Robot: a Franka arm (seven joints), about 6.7 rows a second.
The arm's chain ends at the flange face. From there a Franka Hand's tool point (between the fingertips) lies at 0.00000 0.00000 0.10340 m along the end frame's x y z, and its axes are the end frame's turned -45 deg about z.
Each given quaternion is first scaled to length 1.
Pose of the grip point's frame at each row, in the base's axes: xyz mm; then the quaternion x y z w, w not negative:
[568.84, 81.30, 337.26, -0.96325, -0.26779, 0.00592, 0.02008]
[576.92, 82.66, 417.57, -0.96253, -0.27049, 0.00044, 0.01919]
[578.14, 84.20, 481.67, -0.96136, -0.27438, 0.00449, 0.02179]
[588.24, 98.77, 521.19, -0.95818, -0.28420, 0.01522, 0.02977]
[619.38, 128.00, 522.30, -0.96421, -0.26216, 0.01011, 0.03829]
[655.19, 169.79, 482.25, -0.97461, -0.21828, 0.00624, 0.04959]
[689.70, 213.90, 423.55, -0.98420, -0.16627, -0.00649, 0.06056]
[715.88, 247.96, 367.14, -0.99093, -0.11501, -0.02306, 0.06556]
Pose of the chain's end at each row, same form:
[571.13, 77.63, 440.57, -0.99241, 0.12121, 0.01315, 0.01629]
[578.08, 78.86, 520.89, -0.99278, 0.11844, 0.00775, 0.01756]
[580.27, 80.12, 584.97, -0.99319, 0.11440, 0.01249, 0.01841]
[593.01, 93.77, 624.36, -0.99400, 0.10411, 0.02545, 0.02168]
[623.47, 120.91, 625.38, -0.99114, 0.12678, 0.02399, 0.03151]
[658.69, 160.08, 585.13, -0.98395, 0.17130, 0.02474, 0.04343]
[690.46, 201.35, 526.18, -0.97291, 0.22302, 0.01718, 0.05843]
[712.71, 233.98, 469.54, -0.95951, 0.27296, 0.00378, 0.06939]

